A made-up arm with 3 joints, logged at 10 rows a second.
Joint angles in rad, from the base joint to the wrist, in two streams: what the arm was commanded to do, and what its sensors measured. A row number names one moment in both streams.
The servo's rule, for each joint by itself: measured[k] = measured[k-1] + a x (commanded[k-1-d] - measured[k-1]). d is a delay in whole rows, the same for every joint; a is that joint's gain. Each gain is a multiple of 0.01, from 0.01 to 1. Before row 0 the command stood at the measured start. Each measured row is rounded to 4 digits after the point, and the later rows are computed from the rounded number. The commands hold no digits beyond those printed.
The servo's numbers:
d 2
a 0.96 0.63 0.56
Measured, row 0:
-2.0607 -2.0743 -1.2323
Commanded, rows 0 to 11:
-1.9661 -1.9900 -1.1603
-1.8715 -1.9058 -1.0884
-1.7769 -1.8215 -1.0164
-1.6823 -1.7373 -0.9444
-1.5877 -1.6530 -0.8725
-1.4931 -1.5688 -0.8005
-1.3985 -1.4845 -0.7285
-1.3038 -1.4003 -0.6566
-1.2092 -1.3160 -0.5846
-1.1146 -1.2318 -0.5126
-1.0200 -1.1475 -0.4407
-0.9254 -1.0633 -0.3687
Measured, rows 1 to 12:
-2.0607 -2.0743 -1.2323
-2.0607 -2.0743 -1.2323
-1.9699 -2.0212 -1.1920
-1.8754 -1.9485 -1.1340
-1.7808 -1.8685 -1.0681
-1.6862 -1.7858 -0.9988
-1.5916 -1.7021 -0.9281
-1.4970 -1.6181 -0.8566
-1.4024 -1.5339 -0.7849
-1.3077 -1.4497 -0.7131
-1.2131 -1.3655 -0.6411
-1.1185 -1.2813 -0.5691

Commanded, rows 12 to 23:
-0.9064 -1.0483 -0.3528
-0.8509 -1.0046 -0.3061
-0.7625 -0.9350 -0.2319
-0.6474 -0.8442 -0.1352
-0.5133 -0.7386 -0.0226
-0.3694 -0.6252 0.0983
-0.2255 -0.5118 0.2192
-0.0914 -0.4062 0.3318
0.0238 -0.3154 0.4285
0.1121 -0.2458 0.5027
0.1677 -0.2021 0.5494
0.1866 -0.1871 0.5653
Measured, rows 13 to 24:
-1.0239 -1.1970 -0.4972
-0.9293 -1.1128 -0.4252
-0.9073 -1.0722 -0.3847
-0.8532 -1.0296 -0.3407
-0.7661 -0.9700 -0.2798
-0.6521 -0.8907 -0.1988
-0.5189 -0.7949 -0.1001
-0.3754 -0.6880 0.0110
-0.2315 -0.5770 0.1276
-0.0970 -0.4694 0.2420
0.0190 -0.3724 0.3464
0.1084 -0.2926 0.4339

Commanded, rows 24 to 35:
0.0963 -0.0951 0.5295
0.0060 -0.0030 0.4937
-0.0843 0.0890 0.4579
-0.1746 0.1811 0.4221
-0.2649 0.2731 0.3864
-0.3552 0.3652 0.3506
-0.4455 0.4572 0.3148
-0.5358 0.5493 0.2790
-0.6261 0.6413 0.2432
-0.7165 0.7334 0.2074
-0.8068 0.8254 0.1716
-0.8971 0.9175 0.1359
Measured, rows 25 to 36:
0.1653 -0.2356 0.4986
0.1857 -0.2050 0.5360
0.0999 -0.1358 0.5324
0.0098 -0.0521 0.5107
-0.0805 0.0368 0.4811
-0.1708 0.1277 0.4481
-0.2611 0.2193 0.4135
-0.3514 0.3112 0.3783
-0.4417 0.4032 0.3427
-0.5320 0.4952 0.3070
-0.6223 0.5872 0.2713
-0.7127 0.6793 0.2355

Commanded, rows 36 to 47:
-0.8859 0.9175 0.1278
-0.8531 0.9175 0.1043
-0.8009 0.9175 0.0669
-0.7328 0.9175 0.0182
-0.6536 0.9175 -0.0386
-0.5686 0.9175 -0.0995
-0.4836 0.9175 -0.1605
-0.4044 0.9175 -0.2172
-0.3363 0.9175 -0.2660
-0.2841 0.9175 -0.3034
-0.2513 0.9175 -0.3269
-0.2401 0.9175 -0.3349
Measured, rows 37 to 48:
-0.8030 0.7713 0.1997
-0.8933 0.8634 0.1640
-0.8862 0.8975 0.1437
-0.8544 0.9101 0.1216
-0.8030 0.9148 0.0910
-0.7356 0.9165 0.0502
-0.6569 0.9171 0.0005
-0.5721 0.9174 -0.0555
-0.4871 0.9175 -0.1143
-0.4077 0.9175 -0.1719
-0.3392 0.9175 -0.2246
-0.2863 0.9175 -0.2687

